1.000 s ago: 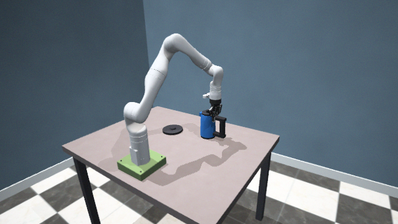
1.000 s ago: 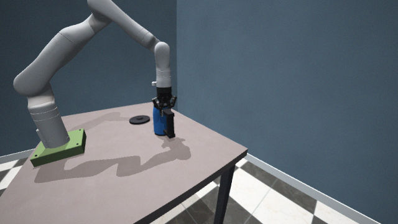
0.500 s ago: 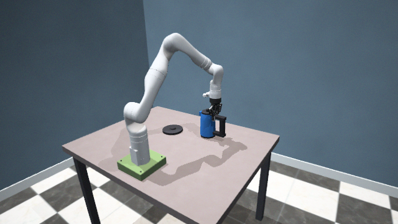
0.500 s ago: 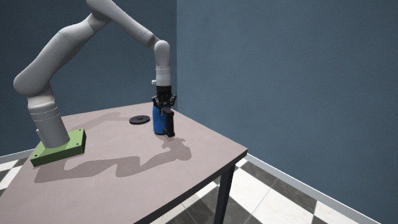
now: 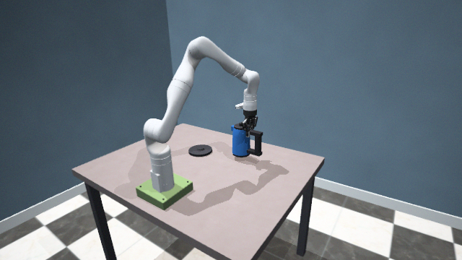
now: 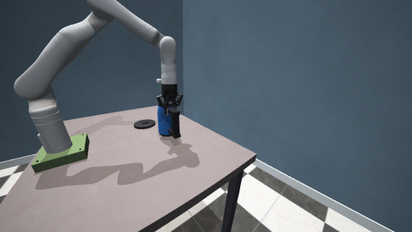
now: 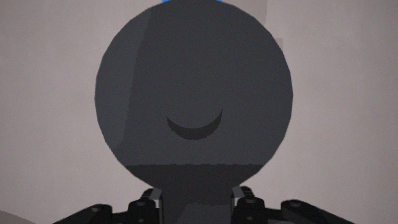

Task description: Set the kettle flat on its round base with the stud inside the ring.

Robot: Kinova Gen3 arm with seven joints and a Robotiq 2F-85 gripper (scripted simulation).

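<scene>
The blue kettle lies 50 mm below my hand and 20 mm to the left of it. Round my hand: round black base: 320 mm to the left, 160 mm below, 100 mm behind.
</scene>
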